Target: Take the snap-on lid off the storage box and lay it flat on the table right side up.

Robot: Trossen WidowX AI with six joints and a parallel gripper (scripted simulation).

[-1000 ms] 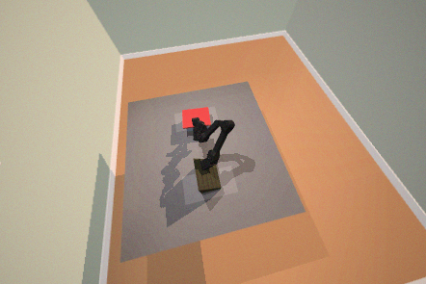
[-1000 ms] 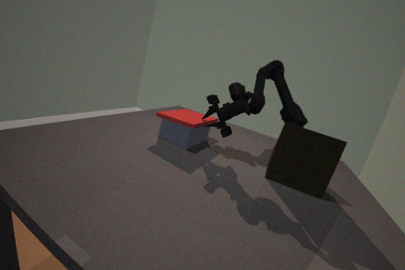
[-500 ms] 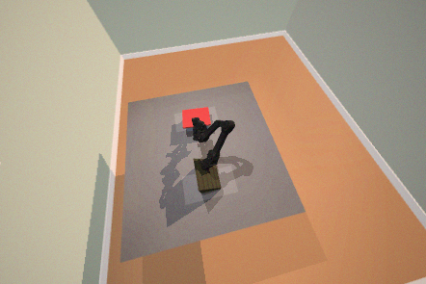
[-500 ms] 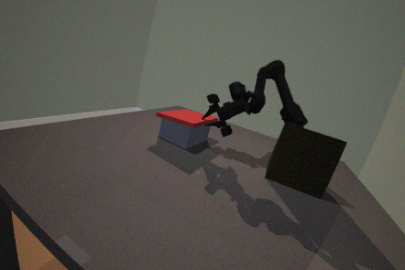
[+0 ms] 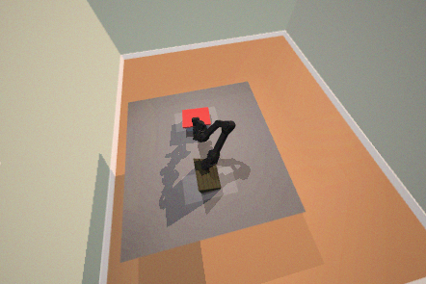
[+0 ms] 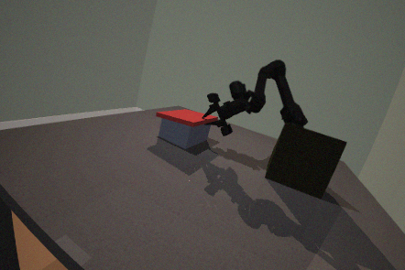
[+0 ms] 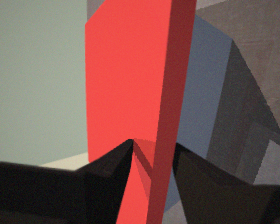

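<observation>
Right now the red lid is 8 cm ahead of my gripper tip and 1 cm to the right of it. The rest, counted from my gripper tip: blue storage box: 8 cm ahead, 6 cm below, 1 cm to the right.
</observation>
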